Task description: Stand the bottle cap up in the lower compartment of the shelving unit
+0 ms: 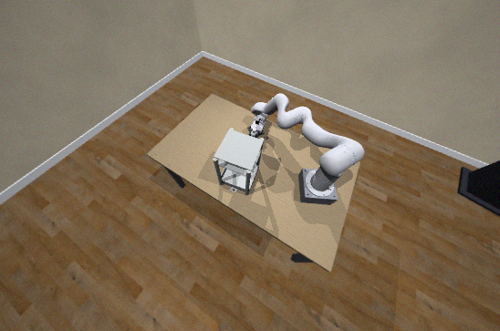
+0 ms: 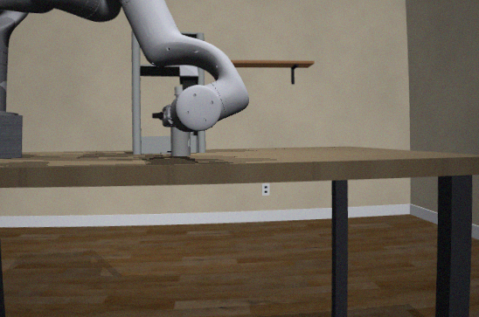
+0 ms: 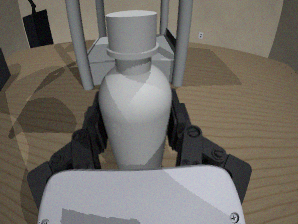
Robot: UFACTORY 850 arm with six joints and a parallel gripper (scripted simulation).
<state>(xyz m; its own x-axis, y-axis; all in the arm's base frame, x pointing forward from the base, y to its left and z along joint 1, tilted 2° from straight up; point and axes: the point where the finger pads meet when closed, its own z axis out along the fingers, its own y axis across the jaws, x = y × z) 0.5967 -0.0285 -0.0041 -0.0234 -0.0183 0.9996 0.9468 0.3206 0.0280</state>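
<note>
The shelving unit lies 110 mm behind my hand, 300 mm to the left of it and 90 mm above it. Round my hand: white bottle: 10 mm above.
</note>
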